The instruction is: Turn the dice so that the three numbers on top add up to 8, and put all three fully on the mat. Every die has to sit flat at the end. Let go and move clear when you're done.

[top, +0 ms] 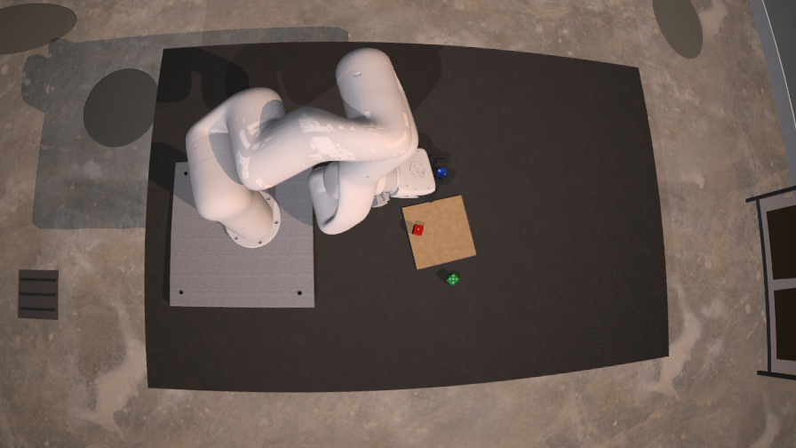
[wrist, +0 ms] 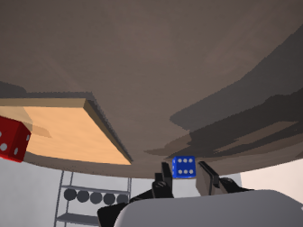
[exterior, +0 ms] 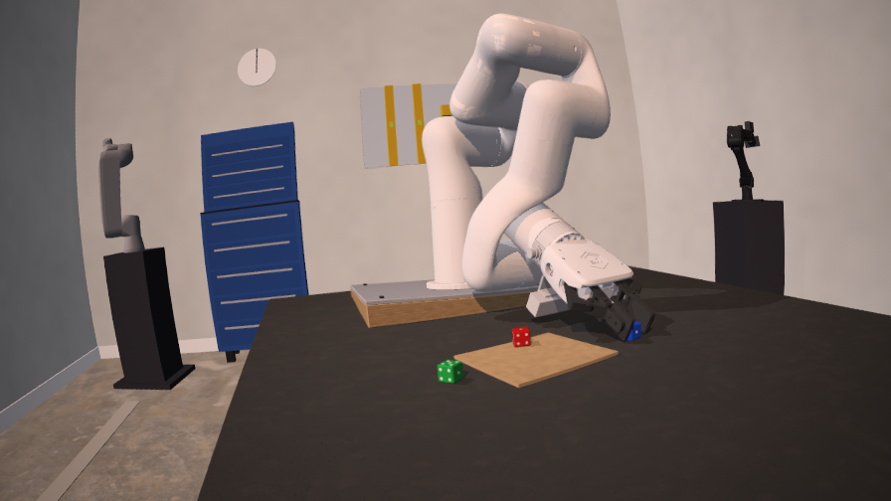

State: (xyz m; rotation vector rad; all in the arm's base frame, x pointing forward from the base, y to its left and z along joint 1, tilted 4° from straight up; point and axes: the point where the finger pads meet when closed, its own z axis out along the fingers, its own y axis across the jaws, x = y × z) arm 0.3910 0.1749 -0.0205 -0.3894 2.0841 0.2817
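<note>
Right now the blue die is 20 mm below my hand. Also, from my hand: tan mat (20 mm ahead, 130 mm to the right, 20 mm below); green die (60 mm ahead, 230 mm to the right, 20 mm below); red die (30 mm behind, 140 mm to the right, 10 mm below).
</note>
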